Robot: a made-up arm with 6 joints.
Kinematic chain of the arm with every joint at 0, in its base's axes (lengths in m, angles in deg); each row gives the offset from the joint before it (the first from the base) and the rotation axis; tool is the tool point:
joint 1: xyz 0 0 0.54 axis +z
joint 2: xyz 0.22 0 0 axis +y
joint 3: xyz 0 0 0.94 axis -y
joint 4: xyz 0 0 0.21 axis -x
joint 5: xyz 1.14 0 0 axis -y
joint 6: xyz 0.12 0 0 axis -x
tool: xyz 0 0 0
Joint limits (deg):
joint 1: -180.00..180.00
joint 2: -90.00..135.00
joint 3: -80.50..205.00
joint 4: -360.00..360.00
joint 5: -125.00..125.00
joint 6: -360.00..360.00
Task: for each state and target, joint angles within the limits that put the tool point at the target. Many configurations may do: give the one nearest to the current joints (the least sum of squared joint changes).
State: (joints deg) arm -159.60 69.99 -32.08 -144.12 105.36 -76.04
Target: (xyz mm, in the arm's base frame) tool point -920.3 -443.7 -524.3
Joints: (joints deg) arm -150.36 87.09 -15.97 -143.68 102.13 -76.04
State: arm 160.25 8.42 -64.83 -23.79 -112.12 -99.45
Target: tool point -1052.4 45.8 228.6
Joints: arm 174.72 35.82 -45.01 -26.51 -107.04 -99.45
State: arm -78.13 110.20 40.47 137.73 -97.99 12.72
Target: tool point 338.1 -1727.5 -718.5
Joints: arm -76.32 108.37 37.40 137.41 -99.37 12.72
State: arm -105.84 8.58 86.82 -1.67 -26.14 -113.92
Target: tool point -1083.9 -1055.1 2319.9
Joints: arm -135.79 32.90 77.10 -0.78 -21.96 -113.92
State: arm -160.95 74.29 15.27 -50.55 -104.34 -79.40
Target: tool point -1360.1 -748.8 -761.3
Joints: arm -154.69 105.27 30.13 -53.07 -96.22 -79.40
